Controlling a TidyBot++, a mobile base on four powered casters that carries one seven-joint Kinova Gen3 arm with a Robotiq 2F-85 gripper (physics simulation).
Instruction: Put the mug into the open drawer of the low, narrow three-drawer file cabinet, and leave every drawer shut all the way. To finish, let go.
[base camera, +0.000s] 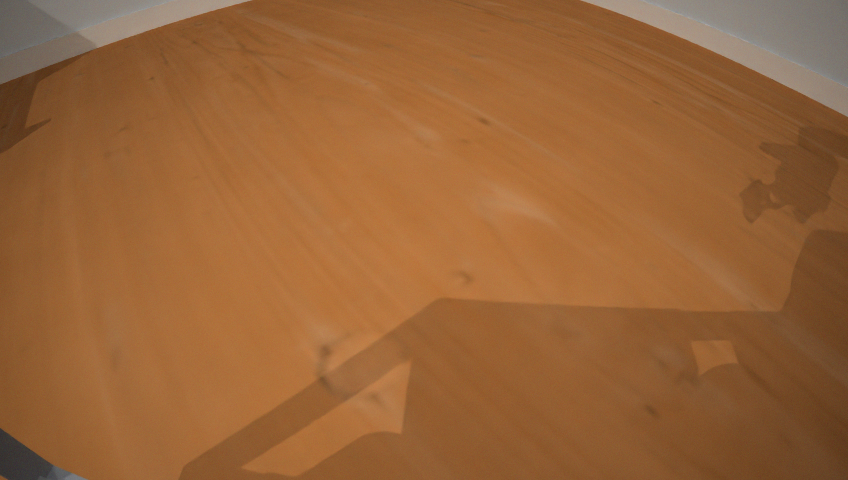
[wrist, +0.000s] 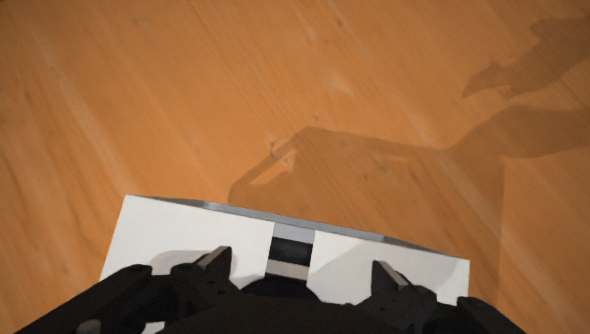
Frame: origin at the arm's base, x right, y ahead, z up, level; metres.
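Seen in the pictures: gripper, fingertip midpoint: (wrist: 300, 269).
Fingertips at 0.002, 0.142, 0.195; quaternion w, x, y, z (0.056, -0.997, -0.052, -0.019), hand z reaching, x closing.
A point is followed by its place in that frame, as x, y, z.
My gripper (wrist: 300, 269) {0.002, 0.142, 0.195} is open and empty in the wrist view, its two dark fingers wide apart above the white top of my own base. The mug and the three-drawer file cabinet do not show in the base camera view or in the wrist view.
A wooden floor (base camera: 357, 178) {-0.127, 0.616, -0.396} (wrist: 175, 90) {-0.440, 0.467, -0.397} spreads ahead, with shadows of the arm and base on it. Grey walls (base camera: 773, 23) {1.085, 1.586, -0.207} with a pale skirting board (base camera: 714, 35) {0.936, 1.720, -0.334} stand at the far left and far right of the base camera view. A shadow falls at the left edge.
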